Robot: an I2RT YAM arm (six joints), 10 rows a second.
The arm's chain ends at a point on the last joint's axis. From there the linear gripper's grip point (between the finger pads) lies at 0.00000 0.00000 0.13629 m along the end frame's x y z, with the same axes.
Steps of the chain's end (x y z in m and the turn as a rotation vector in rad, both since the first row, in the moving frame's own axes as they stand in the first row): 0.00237 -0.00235 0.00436 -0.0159 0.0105 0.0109; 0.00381 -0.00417 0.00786 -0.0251 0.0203 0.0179; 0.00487 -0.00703 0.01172 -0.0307 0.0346 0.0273; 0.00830 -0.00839 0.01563 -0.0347 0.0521 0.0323; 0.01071 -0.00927 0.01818 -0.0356 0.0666 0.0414; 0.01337 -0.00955 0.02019 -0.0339 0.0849 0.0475; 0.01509 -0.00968 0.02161 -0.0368 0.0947 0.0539
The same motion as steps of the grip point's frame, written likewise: 0.00379 -0.00018 0.00434 -0.0159 0.0105 0.0109; 0.00655 -0.00073 0.00779 -0.0251 0.0203 0.0179; 0.00953 -0.00278 0.01157 -0.0307 0.0346 0.0273; 0.01532 -0.00355 0.01536 -0.0347 0.0521 0.0323; 0.01968 -0.00424 0.01779 -0.0356 0.0666 0.0414; 0.02481 -0.00466 0.01962 -0.0339 0.0849 0.0475; 0.02783 -0.00433 0.02091 -0.0368 0.0947 0.0539
